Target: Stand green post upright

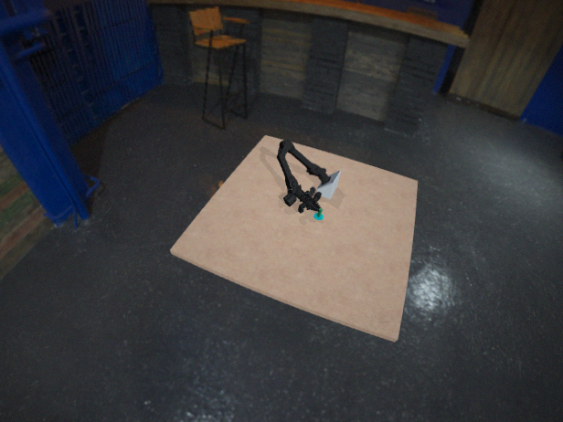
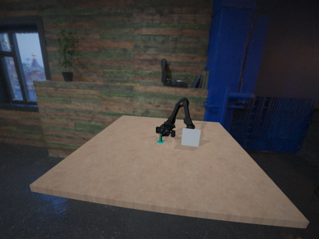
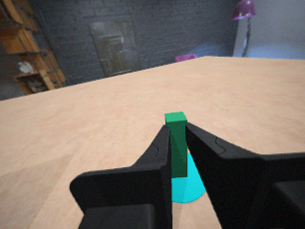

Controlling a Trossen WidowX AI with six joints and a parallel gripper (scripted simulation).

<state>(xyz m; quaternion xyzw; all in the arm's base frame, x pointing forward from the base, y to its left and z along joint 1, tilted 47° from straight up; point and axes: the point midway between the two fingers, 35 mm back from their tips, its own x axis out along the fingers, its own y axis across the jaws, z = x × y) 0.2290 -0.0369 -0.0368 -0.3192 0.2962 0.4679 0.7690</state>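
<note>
My gripper tip is now 20 mm above the green post. Round my gripper tip: cyan circle 60 mm below.
</note>
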